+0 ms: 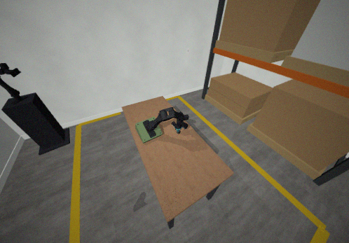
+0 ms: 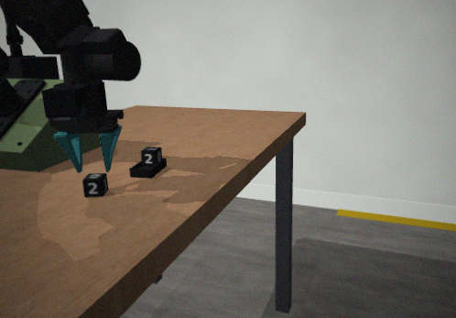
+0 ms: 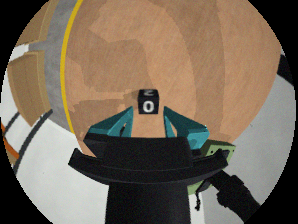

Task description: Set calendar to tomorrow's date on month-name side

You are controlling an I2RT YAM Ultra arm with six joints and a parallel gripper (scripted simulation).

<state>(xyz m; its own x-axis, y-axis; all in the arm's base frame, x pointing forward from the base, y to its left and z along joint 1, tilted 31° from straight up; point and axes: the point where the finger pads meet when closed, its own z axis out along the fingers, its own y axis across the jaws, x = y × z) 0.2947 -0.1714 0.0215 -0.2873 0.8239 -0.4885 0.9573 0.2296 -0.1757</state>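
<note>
Now: hand 30 mm above the black cube. The rest, counted from my hand: black tray 30 mm ahead, 130 mm to the left, 40 mm below.
</note>
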